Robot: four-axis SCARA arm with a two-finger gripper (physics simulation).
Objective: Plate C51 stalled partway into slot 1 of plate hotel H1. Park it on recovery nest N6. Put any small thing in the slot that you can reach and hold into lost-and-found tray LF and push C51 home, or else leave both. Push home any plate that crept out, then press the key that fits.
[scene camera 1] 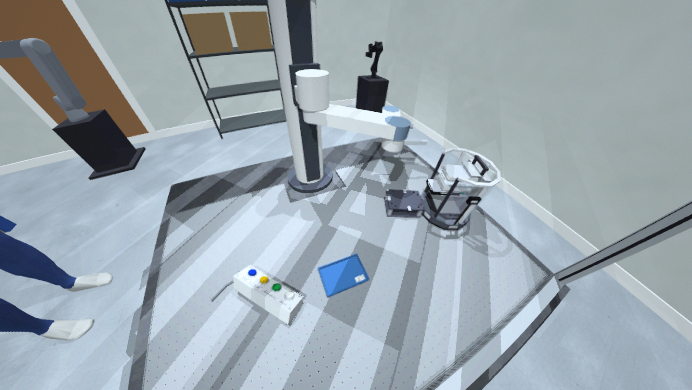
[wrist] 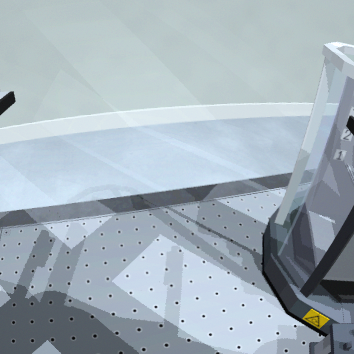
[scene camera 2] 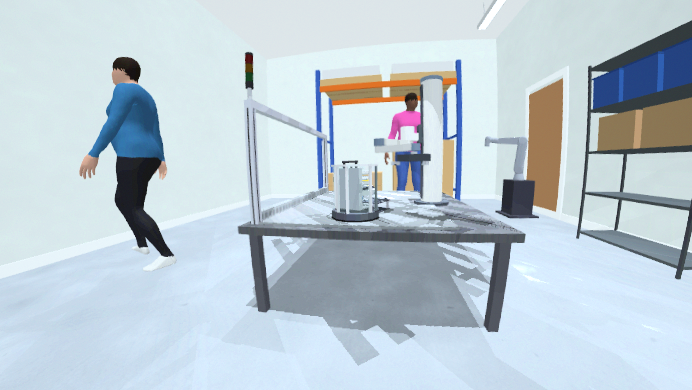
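Where they show: gripper, fingertip midpoint: (scene camera 1: 419,133) (wrist: 179,78) (scene camera 2: 407,163); arm's base, origin of the base link: (scene camera 1: 310,177) (scene camera 2: 431,203).
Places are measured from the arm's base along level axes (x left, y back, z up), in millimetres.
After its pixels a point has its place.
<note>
Plate hotel H1 (scene camera 1: 448,225) @(x 443, y -587, z 46 mm) (scene camera 2: 355,216) @(x 645, y -474, z 42 mm) (wrist: 278,280) @(x 519, y -367, z 38 mm) stands on the table; its left side shows at the wrist view's right edge, with slot numbers 1 and 2. In scene view 1, white plates (scene camera 1: 450,174) @(x 442, y -478, z 252 mm) sit above a dark-edged plate (scene camera 1: 441,192) @(x 429, y -488, z 166 mm) low in the hotel; no label is readable, and a small thing in the slot cannot be made out. Dark nest N6 (scene camera 1: 404,201) @(x 323, y -407, z 73 mm) (wrist: 345,340) @(x 408, y -382, z 73 mm) is beside the hotel. Blue tray LF (scene camera 1: 341,275) @(x -67, y -574, z 15 mm) lies flat. The key box (scene camera 1: 267,296) @(x -308, y -572, z 94 mm) has blue, yellow, green and white keys. My gripper (wrist: 179,78) @(x 487, y -221, z 291 mm) is open and empty, left of the hotel in the wrist view.
The arm column (scene camera 1: 302,125) @(x -26, y -77, z 345 mm) (scene camera 2: 432,140) @(x 74, y -12, z 448 mm) stands on the table (scene camera 2: 380,233) @(x 750, y -352, z -6 mm). A framed guard (scene camera 2: 290,121) @(x 244, y -964, z 594 mm) runs along one table edge, with a signal tower (scene camera 2: 249,71) @(x 694, y -973, z 758 mm) on its post. One person (scene camera 2: 132,120) stands left of the table, another (scene camera 2: 406,125) behind it.
</note>
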